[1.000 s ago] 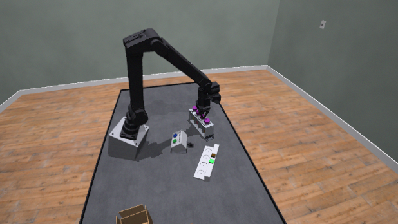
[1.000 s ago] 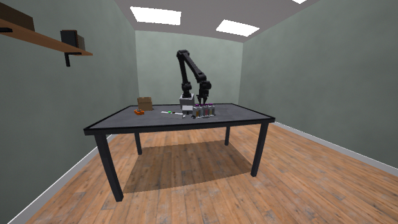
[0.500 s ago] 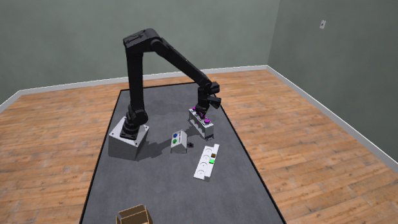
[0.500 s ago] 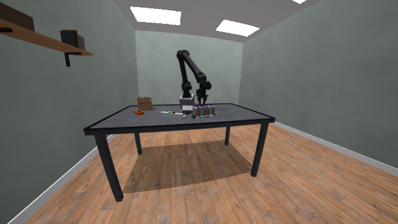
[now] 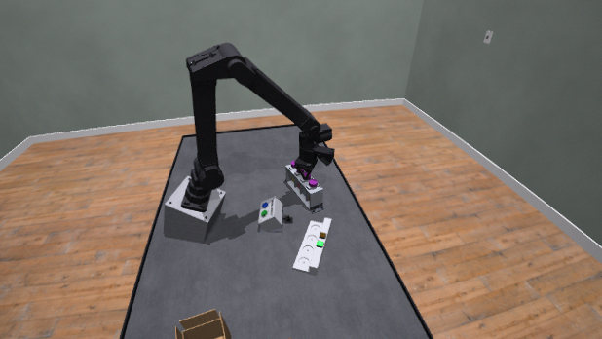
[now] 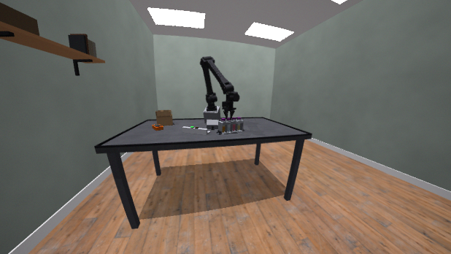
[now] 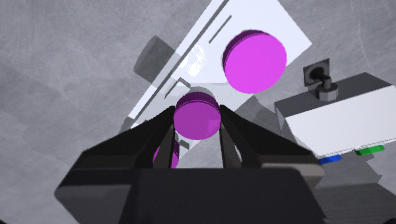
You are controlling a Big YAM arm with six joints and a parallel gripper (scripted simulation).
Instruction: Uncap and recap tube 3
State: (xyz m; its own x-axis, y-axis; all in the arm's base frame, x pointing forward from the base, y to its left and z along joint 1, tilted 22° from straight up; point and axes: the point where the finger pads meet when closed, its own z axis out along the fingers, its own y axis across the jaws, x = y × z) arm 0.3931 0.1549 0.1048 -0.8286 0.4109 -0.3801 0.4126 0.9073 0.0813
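My hand is right at the cap. From my hand the other things lie so: blue key (170 mm behind, 110 mm to the right, 50 mm below); then key housing (160 mm behind, 130 mm to the right, 60 mm below); then green key (180 mm behind, 150 mm to the right, 50 mm below).
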